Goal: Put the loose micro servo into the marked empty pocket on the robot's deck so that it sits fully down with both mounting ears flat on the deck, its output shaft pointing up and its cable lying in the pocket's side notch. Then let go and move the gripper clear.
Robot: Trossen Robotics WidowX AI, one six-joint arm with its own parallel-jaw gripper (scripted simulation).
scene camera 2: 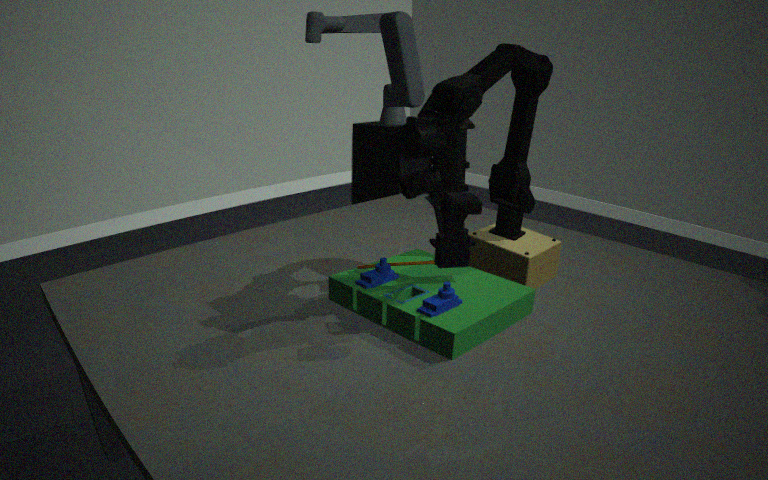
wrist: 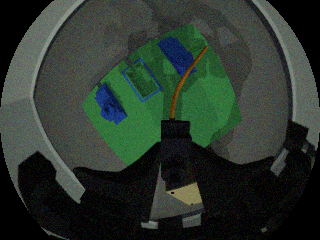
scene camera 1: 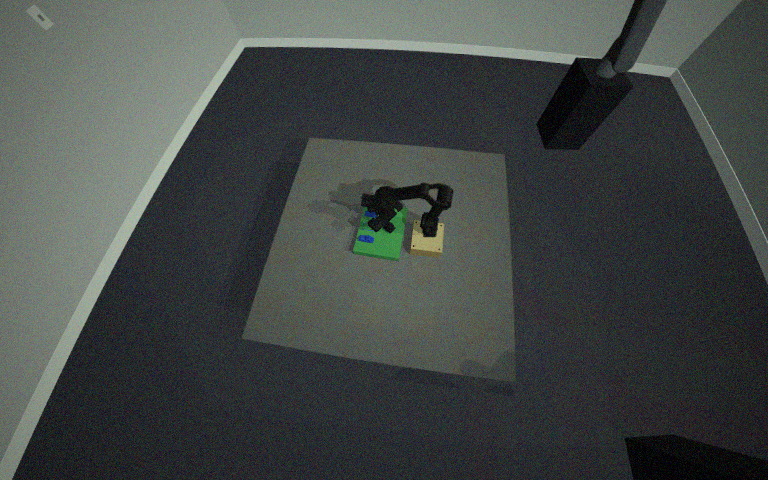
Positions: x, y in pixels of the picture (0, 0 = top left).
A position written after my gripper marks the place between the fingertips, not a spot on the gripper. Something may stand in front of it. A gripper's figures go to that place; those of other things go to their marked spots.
Labels:
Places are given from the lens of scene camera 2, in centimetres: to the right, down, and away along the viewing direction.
my gripper (scene camera 2: 445, 240): 11, 0, 93
micro servo (scene camera 2: 455, 255): 13, 3, 93

